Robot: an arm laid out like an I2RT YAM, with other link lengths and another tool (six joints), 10 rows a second.
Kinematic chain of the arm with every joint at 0, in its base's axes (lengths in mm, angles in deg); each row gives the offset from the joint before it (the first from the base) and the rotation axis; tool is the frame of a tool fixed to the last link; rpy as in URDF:
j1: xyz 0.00 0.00 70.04 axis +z
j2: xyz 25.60 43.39 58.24 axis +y
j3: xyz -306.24 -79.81 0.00 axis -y
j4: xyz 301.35 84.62 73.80 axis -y
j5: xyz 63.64 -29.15 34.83 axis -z
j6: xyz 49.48 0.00 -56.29 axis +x
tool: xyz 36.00 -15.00 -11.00 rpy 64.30 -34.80 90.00
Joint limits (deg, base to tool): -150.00..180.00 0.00..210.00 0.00..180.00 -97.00..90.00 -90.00..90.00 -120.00..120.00
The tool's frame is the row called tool.
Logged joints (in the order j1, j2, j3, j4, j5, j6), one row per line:
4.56 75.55 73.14 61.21 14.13 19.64
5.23 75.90 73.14 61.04 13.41 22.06
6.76 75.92 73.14 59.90 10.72 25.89
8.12 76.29 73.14 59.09 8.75 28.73
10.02 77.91 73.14 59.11 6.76 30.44
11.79 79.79 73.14 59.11 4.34 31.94
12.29 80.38 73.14 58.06 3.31 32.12
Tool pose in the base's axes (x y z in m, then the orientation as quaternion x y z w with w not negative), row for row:
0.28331 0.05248 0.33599 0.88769 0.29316 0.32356 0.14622
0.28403 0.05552 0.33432 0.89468 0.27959 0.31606 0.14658
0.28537 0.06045 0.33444 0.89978 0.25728 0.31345 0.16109
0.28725 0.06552 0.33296 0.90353 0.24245 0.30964 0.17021
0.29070 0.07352 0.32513 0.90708 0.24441 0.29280 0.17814
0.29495 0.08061 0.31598 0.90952 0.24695 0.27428 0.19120
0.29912 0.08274 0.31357 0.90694 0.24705 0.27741 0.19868
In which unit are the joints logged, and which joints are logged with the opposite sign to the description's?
The joints are logged in degrees. Opposite sign: j4, j5.
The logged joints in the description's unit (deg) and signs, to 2 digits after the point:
4.56 75.55 73.14 -61.21 -14.13 19.64
5.23 75.90 73.14 -61.04 -13.41 22.06
6.76 75.92 73.14 -59.90 -10.72 25.89
8.12 76.29 73.14 -59.09 -8.75 28.73
10.02 77.91 73.14 -59.11 -6.76 30.44
11.79 79.79 73.14 -59.11 -4.34 31.94
12.29 80.38 73.14 -58.06 -3.31 32.12

